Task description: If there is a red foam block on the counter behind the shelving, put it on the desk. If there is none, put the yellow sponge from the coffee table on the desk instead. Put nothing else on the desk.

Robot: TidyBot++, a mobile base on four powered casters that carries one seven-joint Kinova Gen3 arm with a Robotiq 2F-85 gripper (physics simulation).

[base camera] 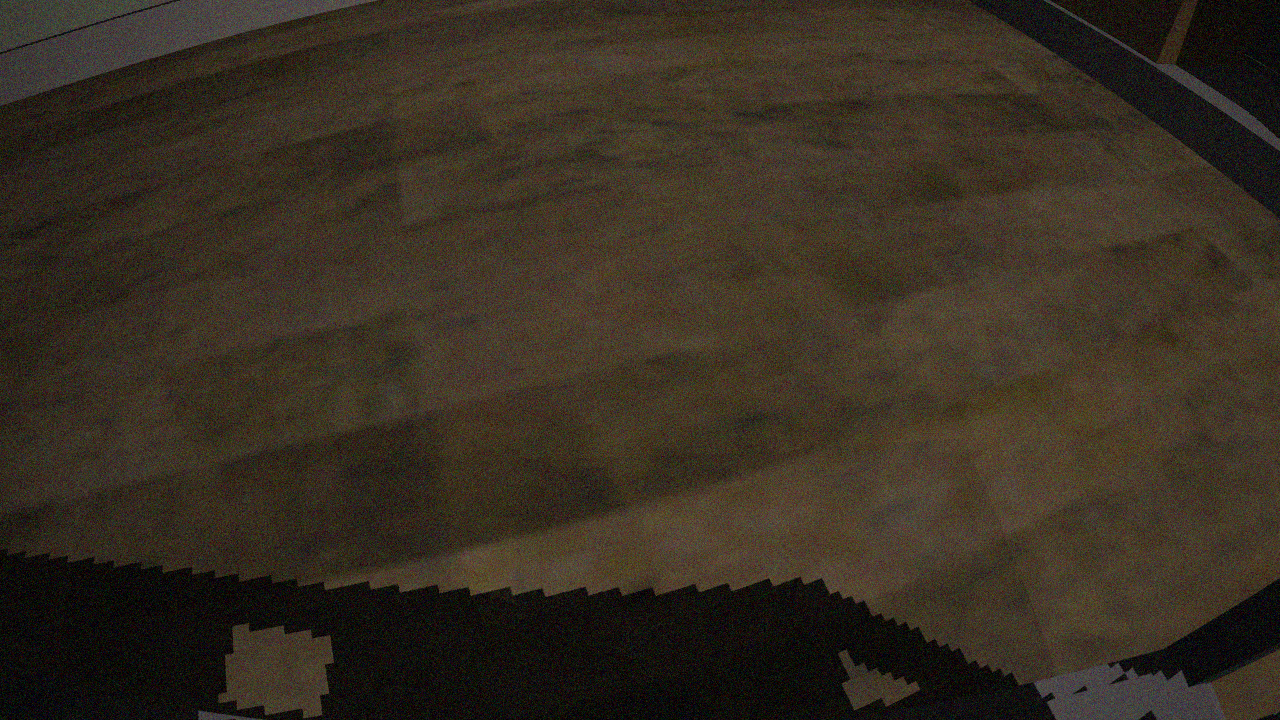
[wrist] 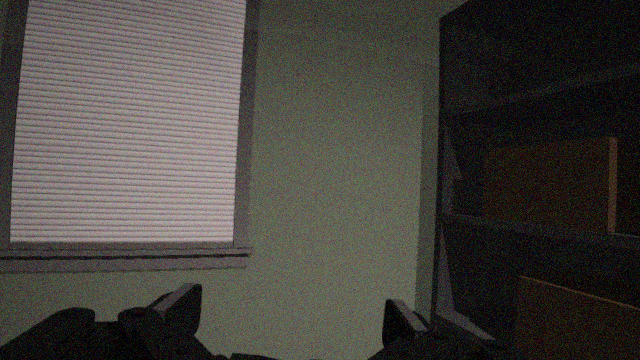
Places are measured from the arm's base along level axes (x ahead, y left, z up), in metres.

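Where they show: gripper, fingertip midpoint: (wrist: 292, 312).
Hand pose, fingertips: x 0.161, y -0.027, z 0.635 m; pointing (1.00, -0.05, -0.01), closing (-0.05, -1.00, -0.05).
Each offset is from my fingertips to the centre of the thing. "spot": to the spot under its first point. Level surfaces: height alone.
My gripper (wrist: 292, 312) is open, its two dark fingers wide apart at the bottom of the wrist view, with the green wall showing between them. The shelving (wrist: 540, 227) stands dark at the right of the wrist view, and its base @[spot: dx +0.754, dy -0.813, dz -0.999 m] (base camera: 1154, 98) crosses the top right of the base camera view. The red foam block, the yellow sponge, the counter, the coffee table and the desk do not show in either view.
A window with closed blinds @[spot: dx +1.054, dy +0.605, dz +0.249 m] (wrist: 127, 125) is in the green wall (wrist: 335, 150). Orange-brown panels (wrist: 550, 187) (base camera: 1179, 31) stand in the shelving. Wood floor @[dz -1.032 m] (base camera: 626, 295) stretches to a pale baseboard (base camera: 134, 49) at the top left. A dark jagged shape (base camera: 537, 653) fills the bottom of the base camera view.
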